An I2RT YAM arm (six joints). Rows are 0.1 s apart.
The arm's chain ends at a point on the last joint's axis. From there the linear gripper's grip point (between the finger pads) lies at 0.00 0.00 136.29 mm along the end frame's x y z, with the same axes.
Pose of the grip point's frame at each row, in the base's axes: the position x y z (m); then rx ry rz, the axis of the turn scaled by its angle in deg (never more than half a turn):
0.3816 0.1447 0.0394 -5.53 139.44 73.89
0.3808 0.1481 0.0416 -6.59 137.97 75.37
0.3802 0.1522 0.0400 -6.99 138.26 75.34
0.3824 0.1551 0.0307 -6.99 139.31 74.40
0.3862 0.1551 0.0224 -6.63 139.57 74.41
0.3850 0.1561 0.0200 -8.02 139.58 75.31
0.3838 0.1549 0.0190 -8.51 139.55 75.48
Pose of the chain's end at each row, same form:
0.3406 0.0344 0.1082 -5.53 139.44 73.89
0.3400 0.0358 0.1073 -6.59 137.97 75.37
0.3402 0.0399 0.1061 -6.99 138.26 75.34
0.3430 0.0439 0.0990 -6.99 139.31 74.40
0.3470 0.0440 0.0909 -6.63 139.57 74.41
0.3480 0.0438 0.0878 -8.02 139.58 75.31
0.3474 0.0424 0.0867 -8.51 139.55 75.48

